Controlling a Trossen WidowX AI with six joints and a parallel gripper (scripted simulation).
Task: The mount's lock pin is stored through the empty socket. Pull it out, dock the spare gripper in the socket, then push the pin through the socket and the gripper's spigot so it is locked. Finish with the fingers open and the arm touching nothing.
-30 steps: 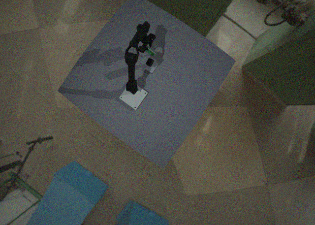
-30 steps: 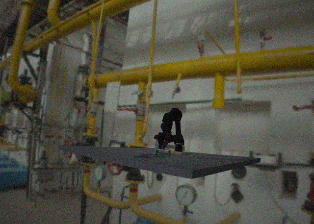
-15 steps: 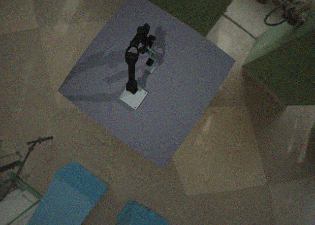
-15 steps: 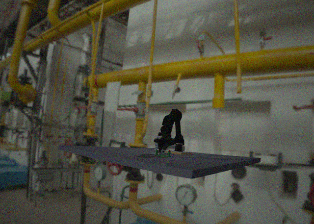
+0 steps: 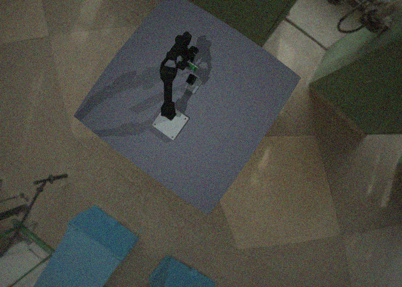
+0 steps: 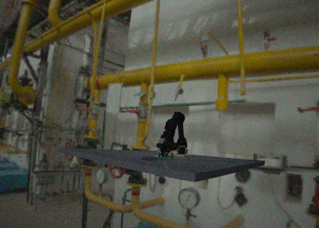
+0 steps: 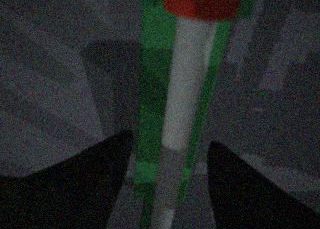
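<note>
The green mount is 10 mm to the left of my gripper tip and 10 mm above it. The rest, counted from my gripper tip: spare gripper (120 mm to the right, 110 mm above, 100 mm behind).
</note>
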